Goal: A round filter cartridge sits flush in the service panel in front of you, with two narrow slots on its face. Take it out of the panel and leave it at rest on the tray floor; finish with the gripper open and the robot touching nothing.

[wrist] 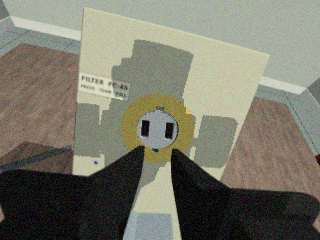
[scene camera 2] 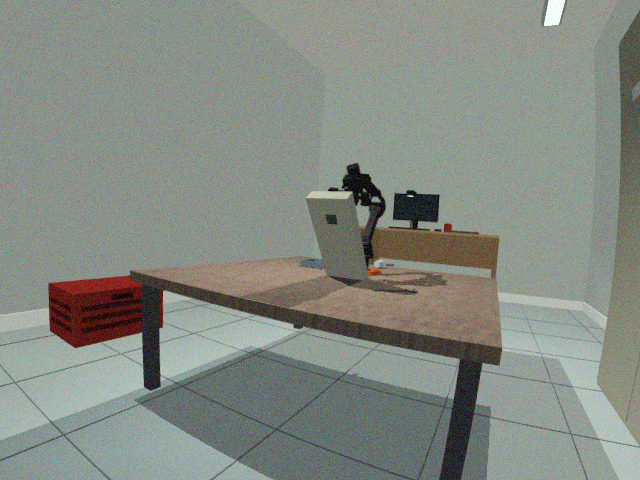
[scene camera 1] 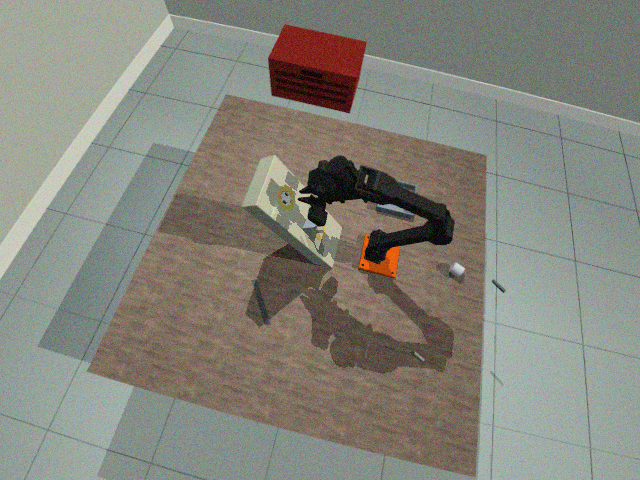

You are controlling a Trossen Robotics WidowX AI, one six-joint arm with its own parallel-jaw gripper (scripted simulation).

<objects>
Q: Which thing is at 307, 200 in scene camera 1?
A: The gripper.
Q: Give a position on a round grey filter cartridge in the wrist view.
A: At 157, 129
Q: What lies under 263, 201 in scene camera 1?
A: A cream service panel.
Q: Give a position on a cream service panel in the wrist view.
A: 127, 67
</objects>
